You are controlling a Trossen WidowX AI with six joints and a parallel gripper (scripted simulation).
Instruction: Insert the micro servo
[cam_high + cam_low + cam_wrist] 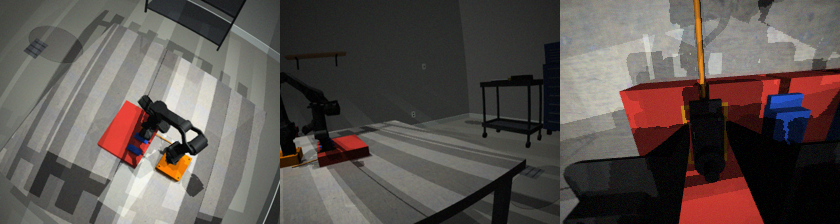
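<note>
The red deck is 13 cm ahead of my gripper tip, 6 cm to the left of it and 3 cm below it.
</note>
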